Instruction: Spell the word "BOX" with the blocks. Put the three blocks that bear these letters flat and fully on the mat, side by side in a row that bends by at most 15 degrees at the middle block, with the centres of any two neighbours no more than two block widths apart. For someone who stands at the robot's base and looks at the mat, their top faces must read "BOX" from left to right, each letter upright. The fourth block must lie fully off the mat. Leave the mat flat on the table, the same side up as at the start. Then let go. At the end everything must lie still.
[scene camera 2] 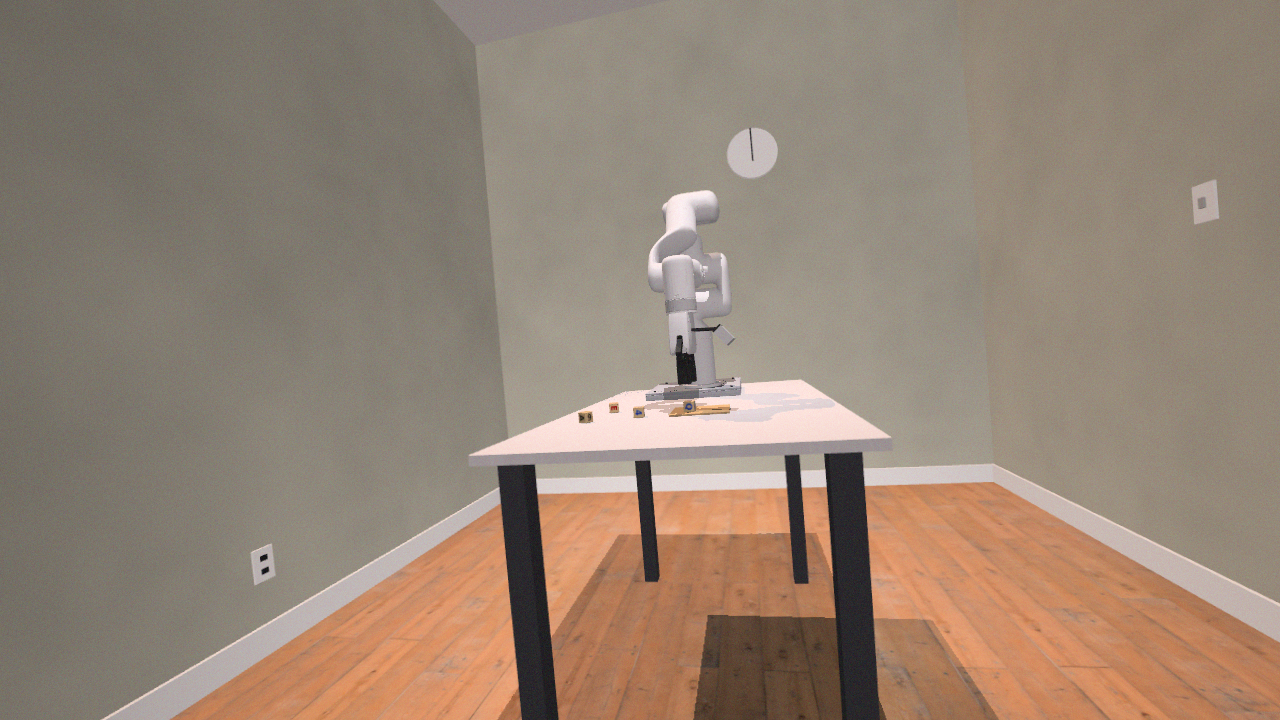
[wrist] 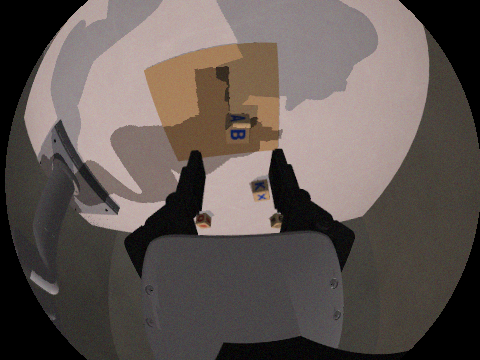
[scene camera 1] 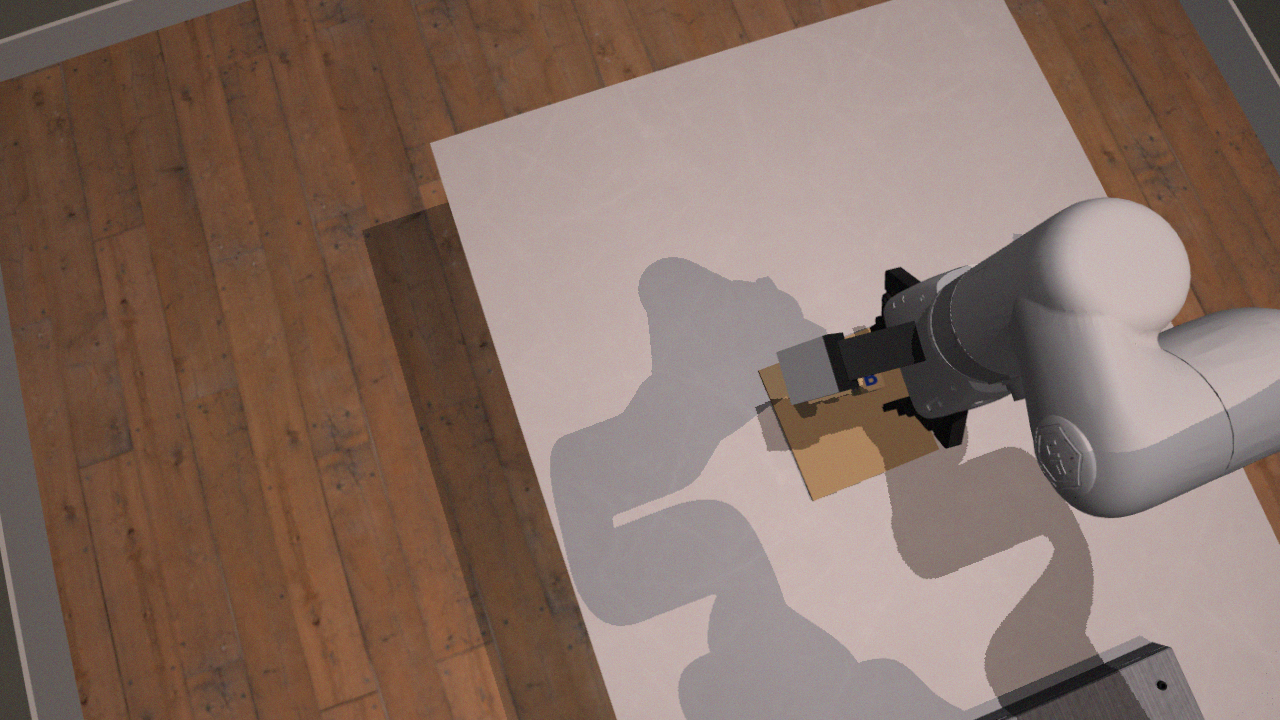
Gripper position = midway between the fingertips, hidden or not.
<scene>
In view: my gripper (scene camera 1: 886, 371) and a tan mat (scene camera 1: 839, 440).
The tan mat is seen too in the wrist view (wrist: 193, 93). My gripper is seen too in scene camera 2 (scene camera 2: 687, 383) and in the wrist view (wrist: 236, 162).
</scene>
